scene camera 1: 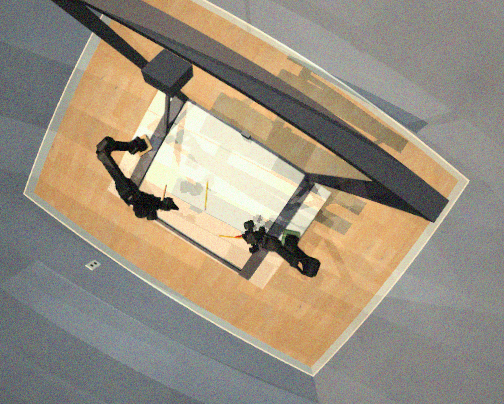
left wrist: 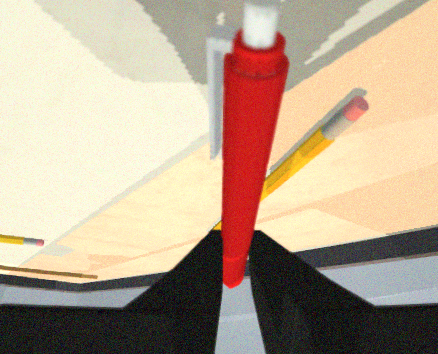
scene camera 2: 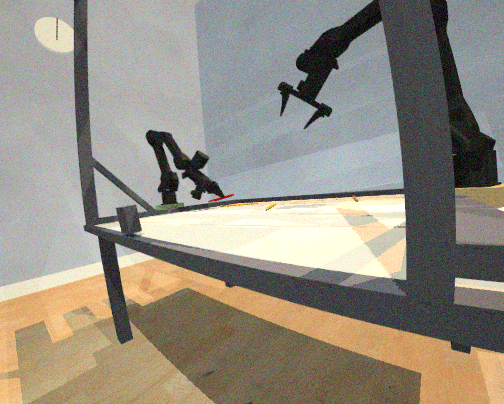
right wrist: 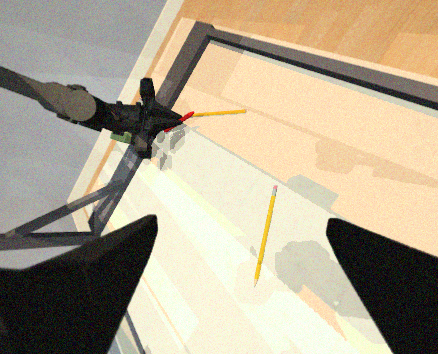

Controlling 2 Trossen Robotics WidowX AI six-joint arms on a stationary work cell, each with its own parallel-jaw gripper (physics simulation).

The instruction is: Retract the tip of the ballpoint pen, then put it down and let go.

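Frame: origin at the left arm's base, x ahead, y left, z up, level; millimetres.
Where they show: left gripper, fingertip midpoint: [scene camera 1: 242,235] [left wrist: 235,241] [scene camera 2: 224,197] [right wrist: 182,120]; right gripper, fingertip midpoint: [scene camera 1: 173,209] [scene camera 2: 292,122] [right wrist: 241,224]; left arm's base, link origin: [scene camera 1: 290,239]; right arm's base, link origin: [scene camera 1: 142,145] [scene camera 2: 473,186].
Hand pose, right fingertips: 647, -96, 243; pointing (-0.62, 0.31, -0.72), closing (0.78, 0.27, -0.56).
Observation:
Things, the pixels of their top centre, and the offset from my right fingertips, as dx, dy, dz.
- red ballpoint pen, top centre: [left wrist: 234,286] [right wrist: 172,119] [scene camera 2: 220,194] [scene camera 1: 244,235] -370, +124, -221
- grey clip, top centre: [left wrist: 214,125] -409, +101, -245
- yellow pencil, top centre: [left wrist: 253,204] [right wrist: 211,113] [scene camera 2: 238,204] [scene camera 1: 233,237] -305, +169, -274
- second pencil, top centre: [right wrist: 263,236] [scene camera 2: 270,205] [scene camera 1: 206,195] -89, -57, -272
- brown stick, top centre: [left wrist: 47,274] [scene camera 2: 355,197] [scene camera 1: 163,198] +181, +20, -274
A red ballpoint pen [scene camera 1: 239,236] [scene camera 2: 221,198] [left wrist: 250,140] [right wrist: 187,116] is held tilted just above the table. Its grey-white push button [left wrist: 260,25] stands out of the near end in the left wrist view, beside a grey clip [left wrist: 215,100]. No writing point can be made out at the far end. My left gripper [scene camera 1: 243,236] [scene camera 2: 222,195] [left wrist: 235,241] [right wrist: 182,120] is shut on the pen. My right gripper [scene camera 1: 175,205] [scene camera 2: 293,122] [right wrist: 241,224] is open and empty, high above the table and well away from the pen.
A yellow pencil [scene camera 1: 226,236] [scene camera 2: 241,204] [left wrist: 300,159] [right wrist: 220,113] lies close to the held pen. A second pencil [scene camera 1: 206,195] [scene camera 2: 270,206] [left wrist: 12,240] [right wrist: 266,232] and a brown stick [scene camera 1: 165,192] [scene camera 2: 355,198] [left wrist: 50,272] lie farther off. Dark frame posts [scene camera 2: 420,150] rise at the table's edges.

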